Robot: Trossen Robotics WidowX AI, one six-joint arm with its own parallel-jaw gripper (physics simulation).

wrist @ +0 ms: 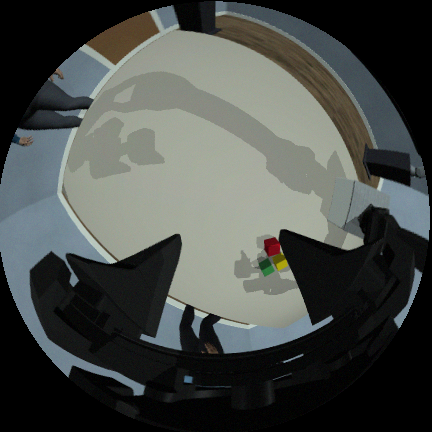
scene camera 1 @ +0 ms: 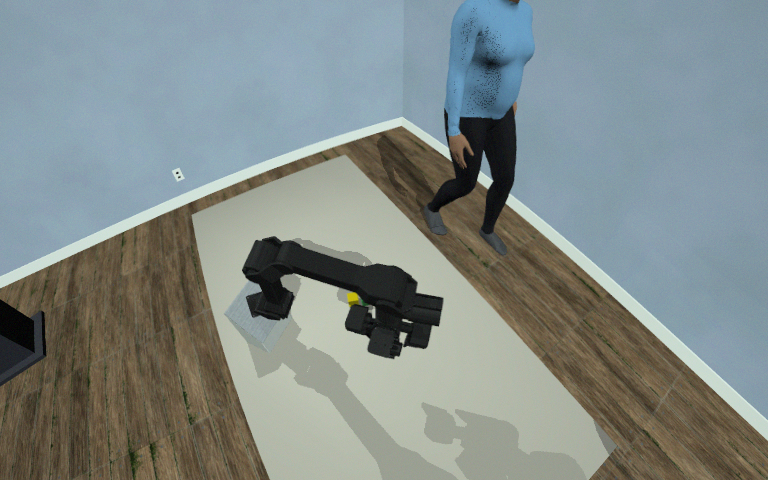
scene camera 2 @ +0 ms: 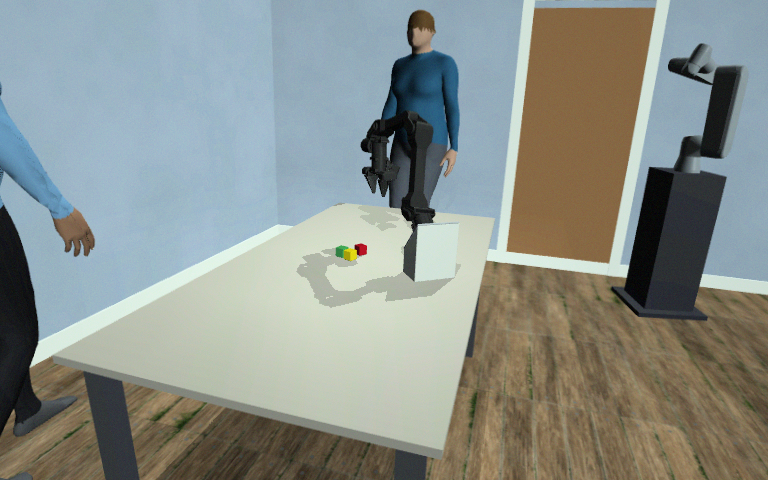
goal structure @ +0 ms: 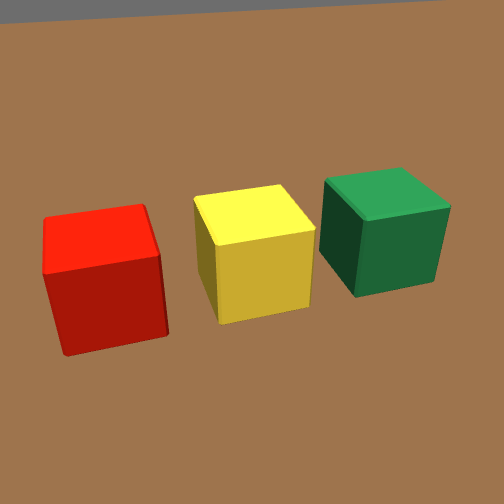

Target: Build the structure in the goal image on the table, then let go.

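Where they show: gripper, fingertip midpoint: (wrist: 231, 237) (scene camera 2: 378, 195); arm's base, link origin: (wrist: 368, 219) (scene camera 1: 258, 304) (scene camera 2: 426, 234).
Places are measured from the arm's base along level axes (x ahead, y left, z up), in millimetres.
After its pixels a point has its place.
Note:
A yellow cube (scene camera 1: 352, 298) {x 253, y -114, z -104 mm} (scene camera 2: 350, 254) {x 254, y -89, z -113 mm} (wrist: 281, 261) {x 249, y -120, z -104 mm}, a green cube (scene camera 1: 364, 301) (scene camera 2: 341, 251) {x 290, y -118, z -114 mm} (wrist: 266, 267) {x 284, y -149, z -105 mm} and a red cube (scene camera 2: 360, 249) {x 227, y -151, z -113 mm} (wrist: 272, 246) {x 223, y -183, z -104 mm} lie close together on the table (scene camera 1: 317, 192) {x 500, y 445, z -137 mm} (scene camera 2: 283, 350) {x 310, y 512, z -136 mm} (wrist: 215, 200) {x 202, y -353, z -137 mm}, none stacked. Whether they touch is hard to tell. The red cube is hidden behind the arm in scene camera 1. My gripper (scene camera 2: 377, 194) {x 186, y -350, z 47 mm} (wrist: 231, 237) {x 186, y -350, z 47 mm} is open and empty, pointing down high above the table. In the wrist view the cubes show beside the right-hand finger.
A grey-white box-like block (scene camera 1: 254, 319) {x -36, y -28, z -12 mm} (scene camera 2: 436, 251) {x -33, y 39, z -42 mm} (wrist: 341, 202) {x 7, y -48, z -93 mm} stands at the arm's base. A person in light blue (scene camera 1: 489, 62) is beside the table, and another in dark blue (scene camera 2: 424, 84) stands behind the arm. A second arm's dark pedestal (scene camera 2: 673, 243) stands away from the table.

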